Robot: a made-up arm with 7 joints.
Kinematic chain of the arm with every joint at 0, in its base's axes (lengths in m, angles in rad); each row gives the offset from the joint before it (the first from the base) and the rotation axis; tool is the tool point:
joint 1: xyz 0 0 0.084 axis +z
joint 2: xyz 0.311 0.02 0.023 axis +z
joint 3: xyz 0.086 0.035 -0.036 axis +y
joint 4: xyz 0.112 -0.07 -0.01 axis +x
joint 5: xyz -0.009 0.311 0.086 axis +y
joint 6: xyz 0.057 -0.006 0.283 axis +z
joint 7: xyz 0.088 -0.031 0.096 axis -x
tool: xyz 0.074 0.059 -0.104
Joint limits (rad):
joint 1: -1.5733..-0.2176
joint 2: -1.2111..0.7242
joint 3: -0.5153..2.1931
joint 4: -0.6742..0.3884
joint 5: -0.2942..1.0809
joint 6: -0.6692..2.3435
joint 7: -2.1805..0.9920
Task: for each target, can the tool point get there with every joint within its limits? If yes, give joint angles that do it. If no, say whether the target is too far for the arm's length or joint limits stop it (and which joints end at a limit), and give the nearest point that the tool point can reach.
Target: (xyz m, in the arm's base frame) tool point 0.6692 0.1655 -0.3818
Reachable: yes | joints -0.3401 0.2975 1.4181 0.1600 0.7502 -0.2695 -0.5103
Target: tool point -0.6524 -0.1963 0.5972
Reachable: no: joint limits stop it (at a limit: joint 1, joint 2, joint 4, joint 6, joint 7) | nearest point -0.5072 -0.4420 0.5447 | short by 0.290 m
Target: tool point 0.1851 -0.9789 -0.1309
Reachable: yes | joints -1.3747 -0.9513 0.9479 -0.5396 0.1296 0.1013 -1.0753
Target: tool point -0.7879 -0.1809 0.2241
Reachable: no: joint limits stop it (at a limit: joint 1, joint 2, joint 4, joint 5, joint 6, joint 7) | nearest point -0.6786 -0.5058 0.2268 | short by 0.343 m
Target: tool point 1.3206 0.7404 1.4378
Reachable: no: too far | nearest point 0.7722 0.3136 0.6398 | short by 1.058 m
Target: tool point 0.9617 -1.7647 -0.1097
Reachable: no: too far | nearest point 0.5519 -1.0127 -0.0135 | short by 0.862 m
